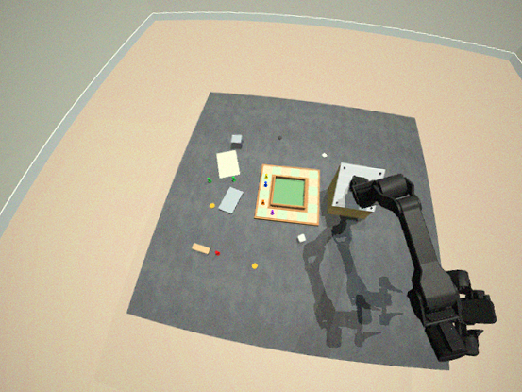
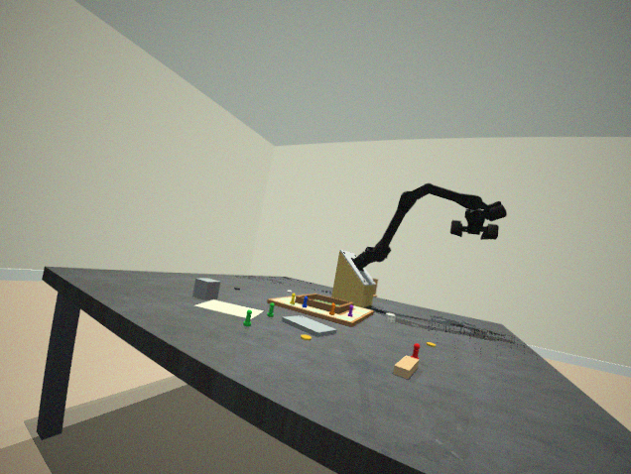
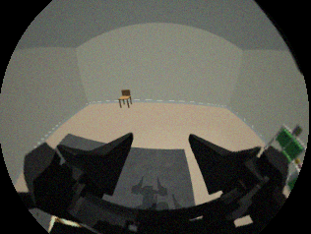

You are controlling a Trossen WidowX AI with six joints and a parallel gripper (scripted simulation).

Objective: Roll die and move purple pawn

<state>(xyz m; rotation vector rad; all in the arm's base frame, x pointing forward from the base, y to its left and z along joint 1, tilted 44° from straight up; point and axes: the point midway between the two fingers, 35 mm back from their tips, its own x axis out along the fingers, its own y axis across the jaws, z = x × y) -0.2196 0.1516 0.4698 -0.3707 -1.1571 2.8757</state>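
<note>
My gripper tip is now 44 cm short of the white die, 37 cm above it and 21 cm to the left of it. Round my gripper tip: orange pawn: 64 cm ahead, 36 cm below, 34 cm to the right; blue pawn: 65 cm ahead, 43 cm to the right, 36 cm below; purple pawn: 59 cm ahead, 36 cm below, 30 cm to the right.
</note>
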